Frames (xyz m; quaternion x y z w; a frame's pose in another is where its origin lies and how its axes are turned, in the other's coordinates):
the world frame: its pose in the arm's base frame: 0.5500 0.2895 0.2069 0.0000 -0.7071 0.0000 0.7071
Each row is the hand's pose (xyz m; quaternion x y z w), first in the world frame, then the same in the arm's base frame.
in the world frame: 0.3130 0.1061 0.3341 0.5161 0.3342 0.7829 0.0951
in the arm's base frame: 0.2159 0.3956 0.5199 -0.1887 0.1691 0.9185 0.3036
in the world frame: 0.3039 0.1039 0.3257 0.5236 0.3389 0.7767 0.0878
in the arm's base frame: 0.2243 0.3934 0.5108 -0.1790 0.1776 0.9195 0.3017
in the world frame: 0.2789 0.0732 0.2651 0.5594 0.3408 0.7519 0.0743
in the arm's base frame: 0.2849 0.3627 0.4858 -0.1361 0.1884 0.9273 0.2935
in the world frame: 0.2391 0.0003 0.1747 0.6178 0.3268 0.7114 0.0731
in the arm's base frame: 0.3753 0.2898 0.4460 -0.0662 0.1794 0.9399 0.2828
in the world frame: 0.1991 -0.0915 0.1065 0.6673 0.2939 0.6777 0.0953
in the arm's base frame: 0.4435 0.1980 0.4060 -0.0074 0.1404 0.9510 0.2752
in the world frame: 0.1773 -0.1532 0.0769 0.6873 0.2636 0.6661 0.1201
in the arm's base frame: 0.4731 0.1363 0.3842 0.0150 0.1015 0.9570 0.2713
